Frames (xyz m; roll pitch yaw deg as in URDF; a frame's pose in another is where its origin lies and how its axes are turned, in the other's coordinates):
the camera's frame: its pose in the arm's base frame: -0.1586 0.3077 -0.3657 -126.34 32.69 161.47
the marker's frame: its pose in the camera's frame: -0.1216 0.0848 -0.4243 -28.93 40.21 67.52
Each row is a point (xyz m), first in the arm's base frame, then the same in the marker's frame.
Working: the arm's base frame: its pose in the marker's frame: -0.6756 0.0568 0.1505 -153.65 -39.85 77.95

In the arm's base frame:
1: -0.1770 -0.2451 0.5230
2: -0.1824 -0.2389 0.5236
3: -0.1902 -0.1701 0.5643
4: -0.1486 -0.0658 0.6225
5: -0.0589 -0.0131 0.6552
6: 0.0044 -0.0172 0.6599
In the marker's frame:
1: -1.0976 0.2438 -0.2393
2: -1.0929 0.2407 -0.2452
3: -1.0426 0.2678 -0.3017
4: -0.9566 0.3466 -0.3506
5: -0.9031 0.4401 -0.3336
6: -0.8983 0.4903 -0.2948

